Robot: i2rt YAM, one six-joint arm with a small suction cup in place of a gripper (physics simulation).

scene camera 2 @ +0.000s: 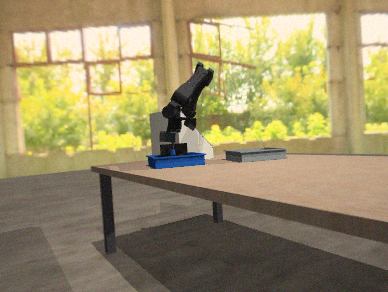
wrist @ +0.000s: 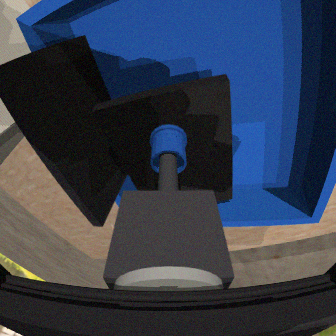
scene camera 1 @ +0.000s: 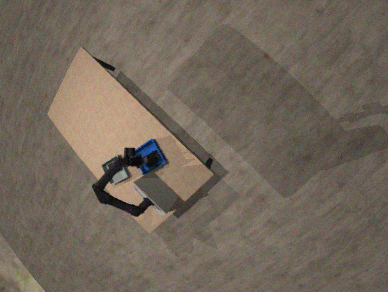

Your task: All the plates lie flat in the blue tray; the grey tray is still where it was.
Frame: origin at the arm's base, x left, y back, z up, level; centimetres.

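Where they show: hand, tool point: (wrist: 167, 136); arm's base, link origin: (scene camera 1: 148, 200).
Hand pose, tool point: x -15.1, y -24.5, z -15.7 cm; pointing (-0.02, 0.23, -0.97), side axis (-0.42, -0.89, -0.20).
Each offset is from my tool point to the top centre of the thing. Level surfaces: height alone.
My suction cup (scene camera 2: 173, 152) (wrist: 168, 145) is pressed on the upper face of a black square plate {dx -2.7, dy +0.3, dz +2.2 cm} (wrist: 207, 132) and holds it, slightly tilted, low over the near part of the blue tray {dx -0.1, dy -3.1, dz +1.0 cm} (scene camera 1: 149, 146) (scene camera 2: 192, 161) (wrist: 240, 60). The plate's left corner overlaps a second black plate {dx +3.7, dy +6.0, dz +6.1 cm} (wrist: 55, 120), which slants across the tray's left rim and reaches outside it in the wrist view. Dark plate shapes (scene camera 1: 153, 159) (scene camera 2: 181, 148) show in the scene views, but there I cannot tell the two apart. The grey tray {dx +37.6, dy -17.1, dz +1.0 cm} (scene camera 1: 121, 174) (scene camera 2: 255, 155) stands apart beside the blue tray.
The grey base block (scene camera 1: 157, 191) (scene camera 2: 158, 131) of the arm stands close behind the blue tray at one end of the wooden table {dz -4.0 cm} (scene camera 1: 90, 100) (scene camera 2: 300, 185). In scene camera 1 the arm's elbow (scene camera 1: 100, 191) reaches past the table's long edge, and the forearm passes over the grey tray.
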